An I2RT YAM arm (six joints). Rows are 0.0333 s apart.
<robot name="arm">
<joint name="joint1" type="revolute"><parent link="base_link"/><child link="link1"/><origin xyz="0 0 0.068" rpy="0 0 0"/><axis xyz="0 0 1"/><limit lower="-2.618" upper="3.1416"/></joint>
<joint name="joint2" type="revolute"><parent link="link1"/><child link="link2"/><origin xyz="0.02 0.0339 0.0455" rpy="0 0 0"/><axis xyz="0 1 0"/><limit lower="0" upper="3.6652"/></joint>
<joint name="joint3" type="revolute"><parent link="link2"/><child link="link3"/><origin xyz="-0.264 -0.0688 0" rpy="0 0 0"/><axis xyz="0 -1 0"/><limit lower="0" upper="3.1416"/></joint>
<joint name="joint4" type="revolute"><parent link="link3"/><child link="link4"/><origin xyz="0.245 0.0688 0.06" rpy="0 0 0"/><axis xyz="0 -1 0"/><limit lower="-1.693" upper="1.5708"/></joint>
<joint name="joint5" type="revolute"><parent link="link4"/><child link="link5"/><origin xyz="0.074 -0.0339 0.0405" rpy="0 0 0"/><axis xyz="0 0 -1"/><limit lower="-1.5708" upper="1.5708"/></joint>
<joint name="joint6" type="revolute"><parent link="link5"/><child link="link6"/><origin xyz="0.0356 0 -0.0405" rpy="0 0 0"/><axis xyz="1 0 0"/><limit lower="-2.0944" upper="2.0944"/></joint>
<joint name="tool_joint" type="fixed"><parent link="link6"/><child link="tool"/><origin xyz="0 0 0" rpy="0 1.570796 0"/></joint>
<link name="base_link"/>
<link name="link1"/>
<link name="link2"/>
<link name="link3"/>
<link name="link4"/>
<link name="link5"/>
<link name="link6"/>
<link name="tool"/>
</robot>
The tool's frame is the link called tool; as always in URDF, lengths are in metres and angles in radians.
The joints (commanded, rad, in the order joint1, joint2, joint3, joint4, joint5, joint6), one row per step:
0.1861 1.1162 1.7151 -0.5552 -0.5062 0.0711
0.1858 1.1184 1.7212 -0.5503 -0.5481 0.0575
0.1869 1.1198 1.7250 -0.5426 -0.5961 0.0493
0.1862 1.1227 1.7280 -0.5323 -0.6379 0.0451
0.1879 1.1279 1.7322 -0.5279 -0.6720 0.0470
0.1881 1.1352 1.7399 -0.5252 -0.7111 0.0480
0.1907 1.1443 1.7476 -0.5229 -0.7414 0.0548
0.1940 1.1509 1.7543 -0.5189 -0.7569 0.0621
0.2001 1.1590 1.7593 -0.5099 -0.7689 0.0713
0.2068 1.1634 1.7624 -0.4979 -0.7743 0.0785
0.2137 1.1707 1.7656 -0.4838 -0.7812 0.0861
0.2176 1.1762 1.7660 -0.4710 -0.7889 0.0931
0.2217 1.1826 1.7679 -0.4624 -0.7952 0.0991
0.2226 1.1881 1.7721 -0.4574 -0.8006 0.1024
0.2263 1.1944 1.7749 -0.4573 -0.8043 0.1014
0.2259 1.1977 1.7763 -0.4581 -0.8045 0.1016
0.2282 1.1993 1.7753 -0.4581 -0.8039 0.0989
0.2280 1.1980 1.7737 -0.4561 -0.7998 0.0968
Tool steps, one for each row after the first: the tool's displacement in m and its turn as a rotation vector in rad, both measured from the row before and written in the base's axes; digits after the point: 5 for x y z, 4 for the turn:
-0.00121 0.00103 0.00180 -0.0106 -0.0179 0.0410
-0.00141 0.00139 0.00156 -0.0068 -0.0161 0.0486
-0.00044 0.00103 0.00136 -0.0038 -0.0138 0.0408
0.00038 0.00136 0.00072 -0.0006 -0.0024 0.0358
0.00053 0.00123 0.00113 -0.0018 -0.0028 0.0392
0.00140 0.00156 0.00080 0.0019 0.0040 0.0332
0.00087 0.00118 0.00111 0.0038 0.0016 0.0192
0.00173 0.00178 0.00090 0.0054 0.0015 0.0186
0.00061 0.00151 0.00129 0.0057 -0.0046 0.0126
0.00174 0.00185 0.00103 0.0055 -0.0036 0.0143
0.00167 0.00131 0.00043 0.0045 -0.0018 0.0121
0.00183 0.00136 0.00026 0.0033 0.0009 0.0109
0.00128 0.00060 0.00067 0.0019 -0.0009 0.0065
0.00182 0.00124 -0.00033 -0.0017 0.0024 0.0073
0.00118 0.00020 -0.00027 -0.0005 0.0028 -0.0002
0.00074 0.00061 -0.00055 -0.0019 0.0002 0.0015
-0.00014 -0.00018 0.00000 -0.0002 -0.0033 -0.0044

